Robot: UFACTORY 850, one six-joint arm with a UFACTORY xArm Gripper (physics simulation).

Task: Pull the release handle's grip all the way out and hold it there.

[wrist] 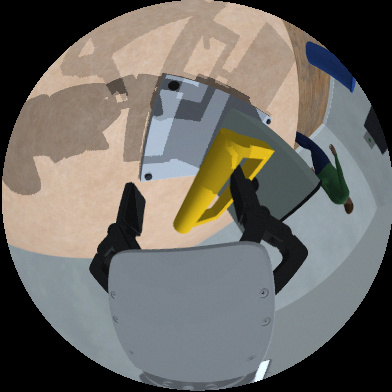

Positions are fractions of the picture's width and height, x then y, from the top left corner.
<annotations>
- my gripper: 0.47,0.47
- metal base plate: 0.48,0.29
</annotations>
